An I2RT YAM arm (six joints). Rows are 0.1 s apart.
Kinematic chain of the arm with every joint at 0, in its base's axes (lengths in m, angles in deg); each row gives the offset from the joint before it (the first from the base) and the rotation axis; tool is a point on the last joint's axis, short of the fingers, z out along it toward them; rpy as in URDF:
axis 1: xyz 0 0 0.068 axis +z
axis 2: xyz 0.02 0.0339 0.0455 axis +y
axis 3: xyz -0.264 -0.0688 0 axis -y
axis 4: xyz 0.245 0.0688 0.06 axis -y
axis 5: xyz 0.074 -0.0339 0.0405 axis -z
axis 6: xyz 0.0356 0 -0.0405 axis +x
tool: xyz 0 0 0 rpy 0 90 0
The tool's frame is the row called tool.
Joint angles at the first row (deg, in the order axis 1, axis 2, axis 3, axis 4, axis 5, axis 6):
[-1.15, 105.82, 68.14, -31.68, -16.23, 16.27]
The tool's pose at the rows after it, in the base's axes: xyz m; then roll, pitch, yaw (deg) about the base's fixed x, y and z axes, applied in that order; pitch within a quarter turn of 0, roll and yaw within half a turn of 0:
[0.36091, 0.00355, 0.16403, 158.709, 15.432, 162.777]
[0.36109, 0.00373, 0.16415, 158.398, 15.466, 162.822]
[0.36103, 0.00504, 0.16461, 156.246, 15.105, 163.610]
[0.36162, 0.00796, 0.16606, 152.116, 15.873, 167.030]
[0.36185, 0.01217, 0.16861, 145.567, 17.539, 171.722]
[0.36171, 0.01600, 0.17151, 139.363, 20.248, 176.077]
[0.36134, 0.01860, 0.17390, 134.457, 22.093, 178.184]
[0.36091, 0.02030, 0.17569, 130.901, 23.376, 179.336]
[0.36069, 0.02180, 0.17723, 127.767, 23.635, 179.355]
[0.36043, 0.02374, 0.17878, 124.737, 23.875, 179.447]
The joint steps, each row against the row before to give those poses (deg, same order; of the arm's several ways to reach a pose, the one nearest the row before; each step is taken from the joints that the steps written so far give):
[0.13, 0.00, 0.00, 0.06, 0.00, 0.00]
[0.00, 0.00, 0.00, 0.11, -0.30, -0.02]
[-0.02, 0.00, 0.00, 0.05, -2.45, -0.57]
[0.00, 0.00, 0.00, 0.54, -5.07, -3.10]
[-0.02, 0.00, 0.00, 0.60, -7.94, -4.46]
[0.00, 0.00, 0.00, 0.50, -7.60, -4.63]
[0.00, 0.00, 0.00, 0.30, -5.66, -2.50]
[0.00, 0.00, 0.00, 0.16, -4.00, -1.55]
[0.04, 0.00, 0.00, 0.23, -3.13, 0.00]
[0.14, 0.00, 0.00, 0.25, -3.02, 0.03]

